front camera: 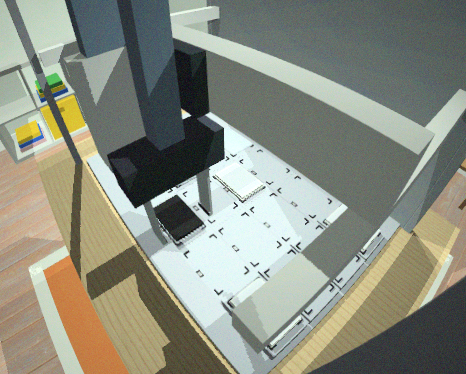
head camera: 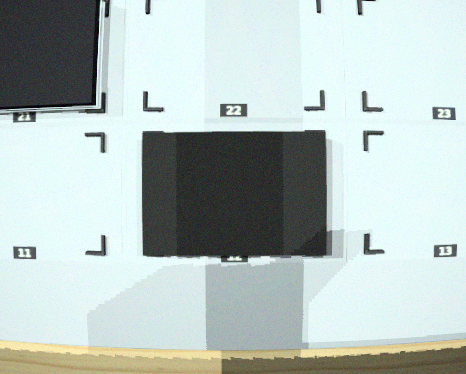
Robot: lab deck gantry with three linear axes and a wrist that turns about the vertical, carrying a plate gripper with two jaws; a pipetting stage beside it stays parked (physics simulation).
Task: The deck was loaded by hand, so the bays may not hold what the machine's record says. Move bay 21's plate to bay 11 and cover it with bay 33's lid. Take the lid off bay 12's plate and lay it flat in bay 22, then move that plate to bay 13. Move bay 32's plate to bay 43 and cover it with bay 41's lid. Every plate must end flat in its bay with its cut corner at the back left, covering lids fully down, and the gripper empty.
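Places are measured from the robot's base along level axes (x ahead, y left, z up), in metres.
Pixels of known places: gripper, fingertip midpoint: (front camera: 183,223).
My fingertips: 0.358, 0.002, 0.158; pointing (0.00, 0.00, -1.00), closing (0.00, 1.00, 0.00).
Ahead of a thing's pixels: the offset from my fingertips to its top centre, as dx, dy, dz. "*": to the spot under its first point.
My gripper (front camera: 185,227) is open, its two jaws low at the front and back of the black-topped plate {-0.130, +0.041, -0.141} (front camera: 177,215) (head camera: 230,195) in bay 12. A gap shows between the back jaw and the plate. In the front view a pale lower edge shows beneath the black top. In the head view another black-topped plate {-0.294, +0.148, -0.141} (head camera: 47,50) with a pale rim lies in bay 21, cut off by the view's left edge. A pale plate {-0.130, +0.255, -0.143} (front camera: 239,181) lies flat in bay 32. Bays 11, 13 and 22 show markings and no plate where visible. The gripper itself does not show in the head view.
A grey beam (front camera: 280,295) crosses above the deck's right side and partly hides a pale item {* +0.145, +0.039, -0.129} (front camera: 247,292). Another pale item (front camera: 285,332) shows at its lower edge. The grey parked stage (front camera: 107,95) stands behind the gripper. A wooden edge (head camera: 110,357) borders the deck's front.
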